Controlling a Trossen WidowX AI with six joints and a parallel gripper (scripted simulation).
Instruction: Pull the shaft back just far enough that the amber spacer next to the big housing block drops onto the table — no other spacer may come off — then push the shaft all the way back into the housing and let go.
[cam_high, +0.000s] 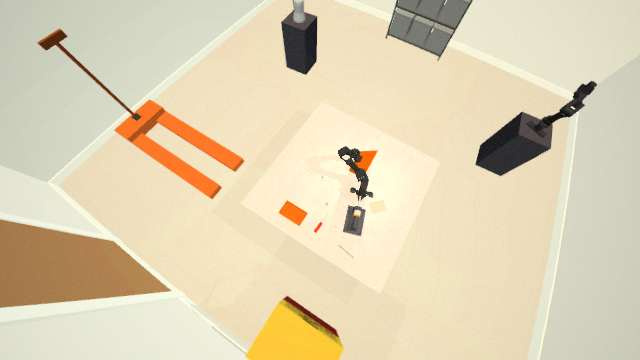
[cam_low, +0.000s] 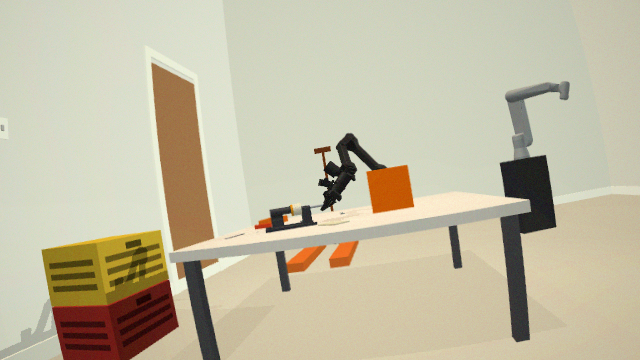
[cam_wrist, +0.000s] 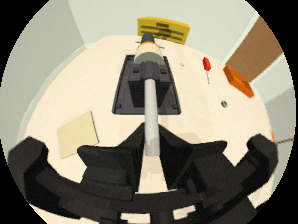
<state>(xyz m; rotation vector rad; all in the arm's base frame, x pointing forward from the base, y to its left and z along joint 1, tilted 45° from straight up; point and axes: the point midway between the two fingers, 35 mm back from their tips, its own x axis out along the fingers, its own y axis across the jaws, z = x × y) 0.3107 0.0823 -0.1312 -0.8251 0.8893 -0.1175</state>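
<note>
The grey shaft lies 5 cm ahead of my gripper tip, 1 cm to the left of it and 2 cm above it. The rest, counted from my gripper tip: beige card 6 cm behind, 16 cm to the left, 5 cm below; white spacer 11 cm ahead, 3 cm to the left, 2 cm above; dark shaft fixture 15 cm ahead, 4 cm to the left, 1 cm below.
</note>
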